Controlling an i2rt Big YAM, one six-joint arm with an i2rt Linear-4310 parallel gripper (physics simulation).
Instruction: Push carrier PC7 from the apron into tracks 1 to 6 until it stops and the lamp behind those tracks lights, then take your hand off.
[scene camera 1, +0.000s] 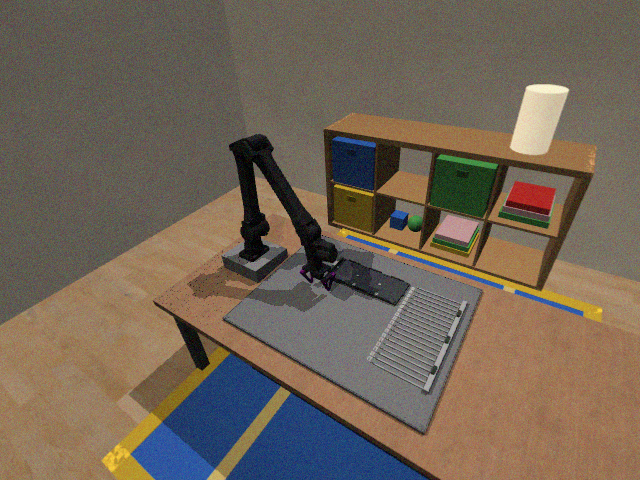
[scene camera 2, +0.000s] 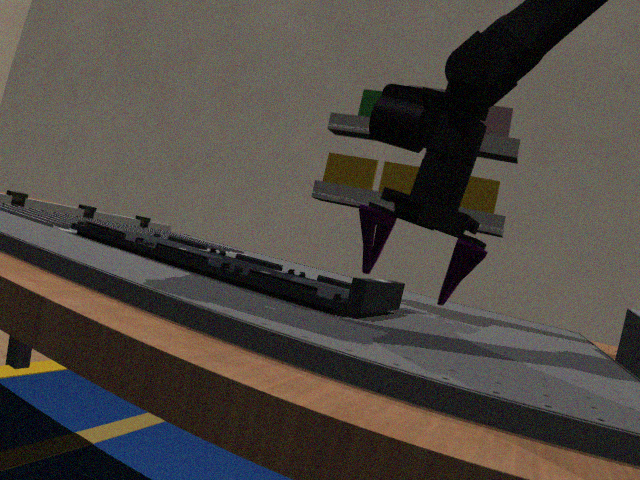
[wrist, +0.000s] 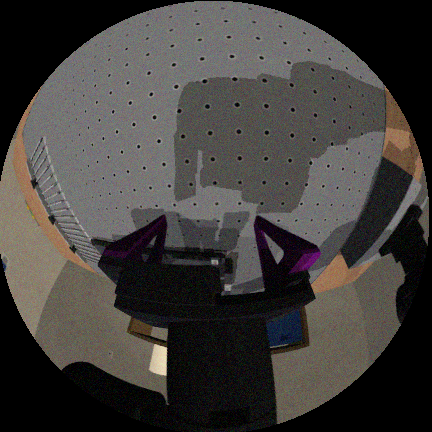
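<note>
The carrier, a long dark tray, lies flat on the grey board. Its far end is close to the mouths of the far group of tracks; a gap cannot be judged. The white-railed tracks have three small dark lamp blocks behind them, the far one behind the carrier's group; none looks lit. Track numbers are not readable. My gripper is open and empty, at the carrier's near end. In scene camera 2 its fingertips appear around the end block's top and beyond it. Contact is not visible.
The grey pegboard lies on the wooden table. The arm's base block stands at the board's near left corner. A shelf unit with bins and books stands behind the table.
</note>
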